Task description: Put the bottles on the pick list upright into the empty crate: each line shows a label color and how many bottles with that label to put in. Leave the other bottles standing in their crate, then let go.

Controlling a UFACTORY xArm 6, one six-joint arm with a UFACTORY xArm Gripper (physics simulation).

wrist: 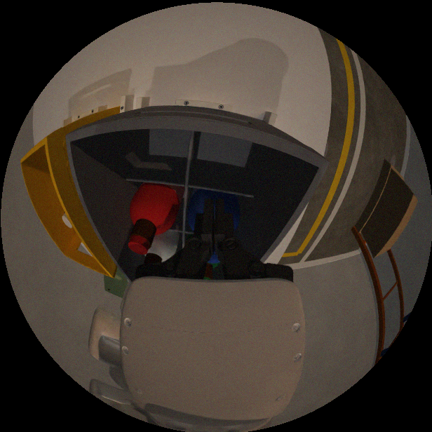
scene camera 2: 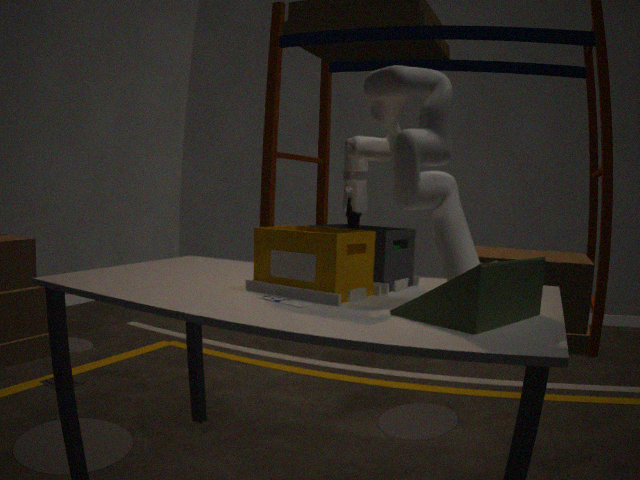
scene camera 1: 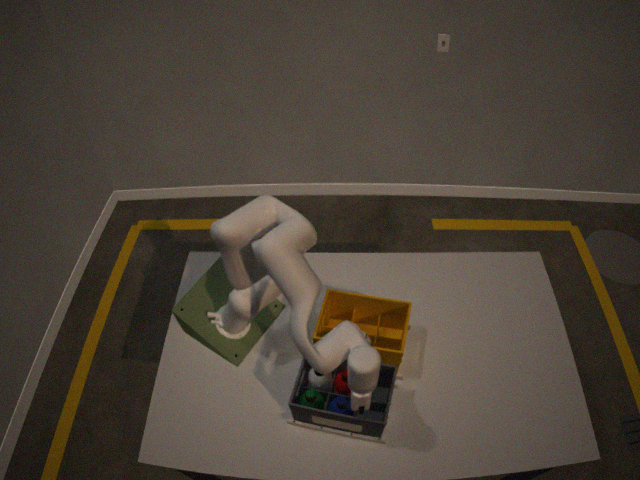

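Pixels of known places: arm's base at its link origin: [scene camera 1: 232,321].
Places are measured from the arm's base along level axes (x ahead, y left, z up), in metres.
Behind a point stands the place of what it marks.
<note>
The grey crate [scene camera 1: 373,427] {y -0.476, x 0.378, z 0.062 m} [scene camera 2: 404,266] {y -0.320, x 0.183, z 0.005 m} [wrist: 200,122] holds a blue bottle [scene camera 1: 339,405] {y -0.397, x 0.296, z 0.091 m} [wrist: 198,201], a red bottle [scene camera 1: 341,382] {y -0.315, x 0.318, z 0.064 m} [wrist: 152,206], a white bottle [scene camera 1: 319,380] {y -0.294, x 0.256, z 0.060 m} [wrist: 164,244] and a green bottle [scene camera 1: 311,397] {y -0.361, x 0.223, z 0.101 m}, all upright. My gripper [scene camera 1: 361,409] {y -0.403, x 0.355, z 0.085 m} [scene camera 2: 353,225] {y -0.403, x 0.355, z 0.085 m} [wrist: 214,210] is shut and empty, pointing down at the grey crate's top. In the wrist view its fingers cover part of the blue bottle. The yellow crate [scene camera 1: 393,356] {y -0.272, x 0.485, z 0.082 m} [scene camera 2: 261,258] {y -0.102, x 0.557, z 0.032 m} [wrist: 62,185] has dividers; my arm hides part of its inside. A pick list [scene camera 2: 283,301] {y 0.008, x 0.462, z -0.059 m} lies beside it, too small to read.
A green wedge-shaped block [scene camera 1: 204,338] {y -0.063, x -0.100, z 0.017 m} [scene camera 2: 509,294] {y 0.151, x -0.089, z 0.011 m} stands at the arm's base on the white table [scene camera 1: 491,361] {y -0.320, x 0.853, z -0.061 m} [scene camera 2: 206,289] {y -0.064, x 0.708, z -0.060 m}. The crates stand close together, with low pale brackets [scene camera 2: 294,291] {y -0.041, x 0.446, z -0.040 m} along their bottoms. A tall rack [scene camera 2: 269,129] stands behind the table.
</note>
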